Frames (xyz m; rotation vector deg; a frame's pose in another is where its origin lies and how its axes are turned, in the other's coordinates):
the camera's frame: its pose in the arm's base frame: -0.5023 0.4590 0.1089 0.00 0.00 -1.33
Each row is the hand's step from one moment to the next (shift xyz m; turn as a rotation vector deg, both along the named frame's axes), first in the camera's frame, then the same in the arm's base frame.
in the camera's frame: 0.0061 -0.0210 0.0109 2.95 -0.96 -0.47
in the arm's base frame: 0.0056 -0.0211 0.0109 2.93 -1.03 -0.47
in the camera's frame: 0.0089 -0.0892 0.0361 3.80 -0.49 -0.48
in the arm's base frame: 0.0068 -0.0894 0.0361 3.79 -0.58 -0.48
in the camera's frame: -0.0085 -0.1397 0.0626 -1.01 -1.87 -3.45
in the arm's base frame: -0.0117 -0.1395 0.0626 -1.05 -1.85 -3.45
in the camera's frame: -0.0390 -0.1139 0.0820 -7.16 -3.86 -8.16
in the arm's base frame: -0.0416 -0.1130 0.0820 -7.25 -3.69 -8.16
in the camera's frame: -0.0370 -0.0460 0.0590 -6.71 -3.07 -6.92
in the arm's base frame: -0.0381 -0.0451 0.0590 -6.78 -2.91 -6.92
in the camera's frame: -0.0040 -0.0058 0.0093 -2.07 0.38 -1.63
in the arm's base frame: -0.0041 -0.0057 0.0093 -2.06 0.43 -1.63
